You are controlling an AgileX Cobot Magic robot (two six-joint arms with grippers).
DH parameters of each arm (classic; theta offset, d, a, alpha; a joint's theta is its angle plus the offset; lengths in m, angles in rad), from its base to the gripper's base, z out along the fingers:
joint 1: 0 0.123 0 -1.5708
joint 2: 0.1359 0 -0.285 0
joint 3: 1.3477 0 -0.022 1.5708
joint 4: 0 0.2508 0 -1.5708
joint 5: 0 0 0.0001 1.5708
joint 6: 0 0.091 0 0
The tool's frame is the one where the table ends.
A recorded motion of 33 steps. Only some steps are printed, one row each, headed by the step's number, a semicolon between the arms.
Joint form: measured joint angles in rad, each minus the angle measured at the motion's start. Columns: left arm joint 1, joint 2, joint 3, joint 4, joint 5, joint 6; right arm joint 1, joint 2, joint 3, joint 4, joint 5, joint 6.
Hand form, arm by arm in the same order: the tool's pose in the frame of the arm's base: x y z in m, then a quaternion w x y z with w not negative. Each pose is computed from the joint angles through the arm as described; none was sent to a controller.
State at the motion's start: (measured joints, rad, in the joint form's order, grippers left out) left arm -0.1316 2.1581 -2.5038 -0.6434 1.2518 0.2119; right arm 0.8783 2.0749 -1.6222 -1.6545 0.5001 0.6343
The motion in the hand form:
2: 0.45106 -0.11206 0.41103 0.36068 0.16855 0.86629 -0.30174; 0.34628 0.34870 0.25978 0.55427 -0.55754 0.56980 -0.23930
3: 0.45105 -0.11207 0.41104 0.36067 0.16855 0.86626 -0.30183; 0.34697 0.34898 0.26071 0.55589 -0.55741 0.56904 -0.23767
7: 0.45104 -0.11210 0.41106 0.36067 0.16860 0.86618 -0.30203; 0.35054 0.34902 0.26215 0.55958 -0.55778 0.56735 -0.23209
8: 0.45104 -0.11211 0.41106 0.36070 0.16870 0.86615 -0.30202; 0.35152 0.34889 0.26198 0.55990 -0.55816 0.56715 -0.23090
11: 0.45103 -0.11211 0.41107 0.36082 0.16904 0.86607 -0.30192; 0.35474 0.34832 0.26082 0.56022 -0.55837 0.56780 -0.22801
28: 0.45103 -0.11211 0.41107 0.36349 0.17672 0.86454 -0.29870; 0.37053 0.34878 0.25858 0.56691 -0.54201 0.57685 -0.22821
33: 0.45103 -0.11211 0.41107 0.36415 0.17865 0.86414 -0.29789; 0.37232 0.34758 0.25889 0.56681 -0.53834 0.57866 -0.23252
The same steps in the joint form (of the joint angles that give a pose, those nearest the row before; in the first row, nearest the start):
2: 0.0000 0.0000 -0.0001 -0.0006 0.0000 0.0000; -0.0023 0.0010 -0.0097 -0.0006 -0.0099 0.0001
3: 0.0000 0.0000 0.0000 -0.0008 0.0000 0.0000; -0.0038 0.0019 -0.0142 -0.0009 -0.0150 0.0001
7: 0.0000 0.0000 0.0000 -0.0013 0.0000 0.0001; -0.0126 0.0071 -0.0278 -0.0018 -0.0351 0.0003
8: 0.0000 0.0000 -0.0001 -0.0014 0.0000 0.0003; -0.0151 0.0088 -0.0303 -0.0021 -0.0399 0.0004
11: 0.0000 0.0000 0.0000 -0.0015 0.0000 0.0011; -0.0227 0.0155 -0.0376 -0.0022 -0.0515 0.0020
28: 0.0000 0.0000 0.0000 -0.0014 0.0000 0.0189; -0.0459 0.0610 -0.1017 -0.0015 -0.0537 0.0190
33: 0.0000 0.0000 0.0000 -0.0014 0.0000 0.0233; -0.0487 0.0637 -0.1063 -0.0020 -0.0447 0.0192

